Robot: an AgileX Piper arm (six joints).
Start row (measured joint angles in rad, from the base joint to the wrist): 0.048 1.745 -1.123 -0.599 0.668 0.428
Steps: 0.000 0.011 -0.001 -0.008 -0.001 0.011; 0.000 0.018 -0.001 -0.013 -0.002 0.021; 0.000 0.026 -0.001 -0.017 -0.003 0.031; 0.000 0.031 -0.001 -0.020 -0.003 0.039; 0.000 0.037 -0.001 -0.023 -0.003 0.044; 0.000 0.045 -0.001 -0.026 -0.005 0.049; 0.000 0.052 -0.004 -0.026 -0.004 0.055; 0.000 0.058 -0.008 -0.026 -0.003 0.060; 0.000 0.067 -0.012 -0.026 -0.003 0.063; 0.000 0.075 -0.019 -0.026 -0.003 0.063; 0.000 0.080 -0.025 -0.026 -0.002 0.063; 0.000 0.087 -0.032 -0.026 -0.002 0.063; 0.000 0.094 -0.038 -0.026 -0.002 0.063; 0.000 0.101 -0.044 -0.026 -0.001 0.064
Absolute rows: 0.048 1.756 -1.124 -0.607 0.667 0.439; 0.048 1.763 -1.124 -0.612 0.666 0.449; 0.048 1.771 -1.124 -0.616 0.665 0.459; 0.048 1.776 -1.124 -0.619 0.665 0.467; 0.048 1.782 -1.124 -0.622 0.665 0.472; 0.048 1.790 -1.124 -0.625 0.663 0.477; 0.048 1.797 -1.127 -0.625 0.664 0.483; 0.048 1.803 -1.131 -0.625 0.665 0.488; 0.048 1.812 -1.135 -0.625 0.665 0.491; 0.048 1.820 -1.142 -0.625 0.665 0.491; 0.048 1.825 -1.148 -0.625 0.666 0.491; 0.048 1.832 -1.155 -0.625 0.666 0.491; 0.048 1.839 -1.161 -0.625 0.666 0.491; 0.048 1.846 -1.167 -0.625 0.667 0.492
